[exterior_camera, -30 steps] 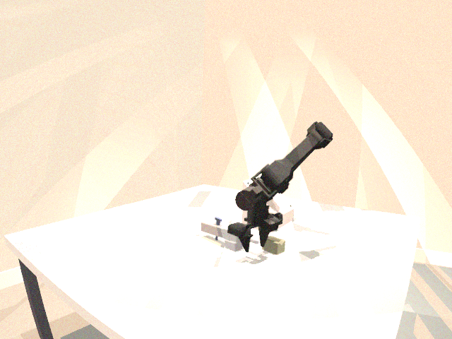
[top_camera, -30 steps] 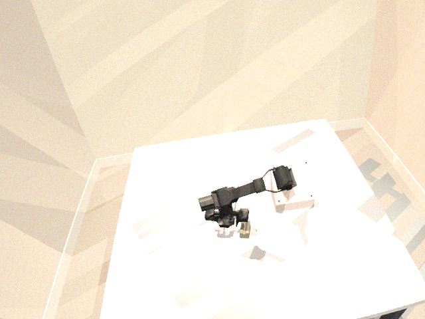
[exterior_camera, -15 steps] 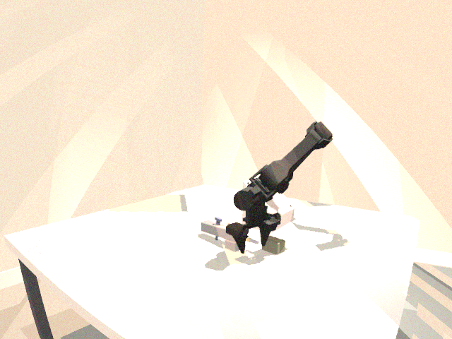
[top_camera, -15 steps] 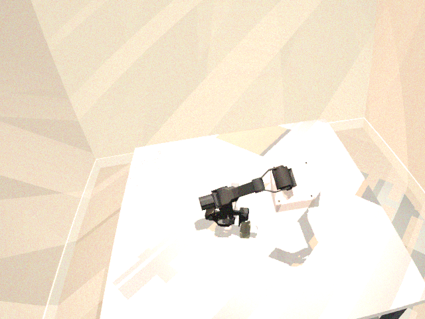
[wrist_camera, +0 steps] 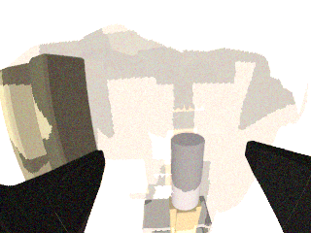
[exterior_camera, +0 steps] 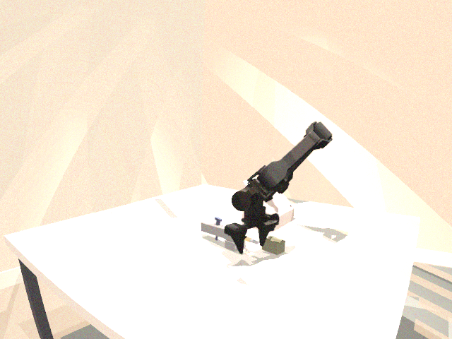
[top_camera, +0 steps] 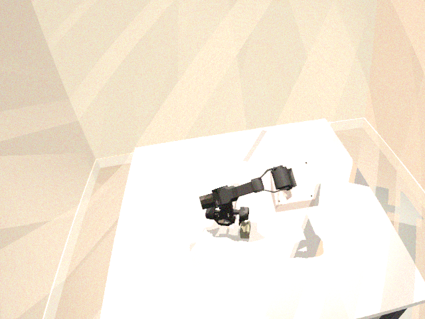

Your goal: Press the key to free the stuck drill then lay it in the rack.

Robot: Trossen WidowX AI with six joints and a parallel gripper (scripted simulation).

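Now: the drill 1 cm behind my gripper tip, 4 cm to the right of it and 3 cm above it. From my gripper tip the other things lie so: grey block fixture: 4 cm behind, 13 cm to the right, 2 cm above; blue T-shaped key: 4 cm behind, 16 cm to the right, 4 cm above; tan rack block: 7 cm behind, 4 cm to the left.
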